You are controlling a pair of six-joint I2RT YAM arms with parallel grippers.
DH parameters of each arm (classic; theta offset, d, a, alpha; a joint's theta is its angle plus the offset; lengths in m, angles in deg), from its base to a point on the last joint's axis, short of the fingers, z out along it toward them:
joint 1: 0 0.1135 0.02 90
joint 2: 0 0 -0.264 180
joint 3: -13.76 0 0.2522 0
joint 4: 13.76 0 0.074 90
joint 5: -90 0 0 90
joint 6: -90 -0.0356 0 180
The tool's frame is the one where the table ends.
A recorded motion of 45 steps. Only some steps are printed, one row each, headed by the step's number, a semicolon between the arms.
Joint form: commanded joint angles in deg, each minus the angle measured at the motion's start. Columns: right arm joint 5, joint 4, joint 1, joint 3, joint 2, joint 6; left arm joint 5, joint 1, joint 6, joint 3, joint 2, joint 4.
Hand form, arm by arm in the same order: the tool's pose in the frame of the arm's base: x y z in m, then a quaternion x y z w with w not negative. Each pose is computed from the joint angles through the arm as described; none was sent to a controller.
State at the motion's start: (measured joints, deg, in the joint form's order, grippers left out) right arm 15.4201 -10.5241 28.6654 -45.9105 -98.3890 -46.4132; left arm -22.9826 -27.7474 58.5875 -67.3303 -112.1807 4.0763
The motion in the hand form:
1: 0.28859 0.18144 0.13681 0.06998 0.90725 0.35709 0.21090; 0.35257 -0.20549 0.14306 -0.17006 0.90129 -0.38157 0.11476
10: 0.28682 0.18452 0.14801 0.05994 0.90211 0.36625 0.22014; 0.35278 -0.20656 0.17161 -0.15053 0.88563 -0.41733 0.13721
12: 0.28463 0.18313 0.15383 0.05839 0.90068 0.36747 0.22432; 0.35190 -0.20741 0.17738 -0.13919 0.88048 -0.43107 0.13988
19: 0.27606 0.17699 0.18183 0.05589 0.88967 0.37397 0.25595; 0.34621 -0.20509 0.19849 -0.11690 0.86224 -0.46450 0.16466
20: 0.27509 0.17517 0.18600 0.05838 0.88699 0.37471 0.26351; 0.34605 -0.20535 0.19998 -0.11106 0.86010 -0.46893 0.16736
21: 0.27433 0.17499 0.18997 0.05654 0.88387 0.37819 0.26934; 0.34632 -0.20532 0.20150 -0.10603 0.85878 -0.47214 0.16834
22: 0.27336 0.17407 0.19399 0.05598 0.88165 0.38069 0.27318; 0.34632 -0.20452 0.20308 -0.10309 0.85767 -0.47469 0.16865
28: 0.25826 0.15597 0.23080 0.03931 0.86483 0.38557 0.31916; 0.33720 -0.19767 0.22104 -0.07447 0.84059 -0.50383 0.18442
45: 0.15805 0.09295 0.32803 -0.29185 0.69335 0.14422 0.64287; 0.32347 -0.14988 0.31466 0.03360 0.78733 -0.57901 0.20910
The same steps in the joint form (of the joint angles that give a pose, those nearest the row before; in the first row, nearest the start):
1: 3.00 0.68 1.60 -1.23 -2.35 -0.60; -1.41 -0.42 0.31 0.01 -0.89 -1.28
10: 3.15 1.14 2.18 -1.64 -0.59 -0.36; -3.21 -0.40 0.36 -0.55 2.61 -2.59
12: 3.04 1.87 2.18 -1.44 0.82 -0.21; -4.50 -0.46 0.13 -0.39 3.35 -3.57
19: 1.54 4.02 2.18 -0.85 7.10 0.06; -6.15 -0.43 0.09 1.25 7.00 -7.11
20: 1.08 4.02 2.05 -0.66 8.07 -0.05; -6.56 -0.44 -0.19 1.35 7.16 -7.69
21: 1.02 3.85 2.09 -0.65 8.78 -0.02; -7.03 -0.38 -0.52 1.24 7.26 -7.84
22: 1.03 4.09 2.04 -0.67 9.58 -0.02; -7.45 -0.25 -0.71 1.24 7.48 -7.85
28: 0.55 8.06 0.60 0.12 18.87 2.91; -10.31 0.23 -1.55 3.53 11.46 -10.49
45: -9.27 15.47 0.60 5.44 55.24 57.42; -26.99 7.27 -8.17 -1.80 23.29 -1.72

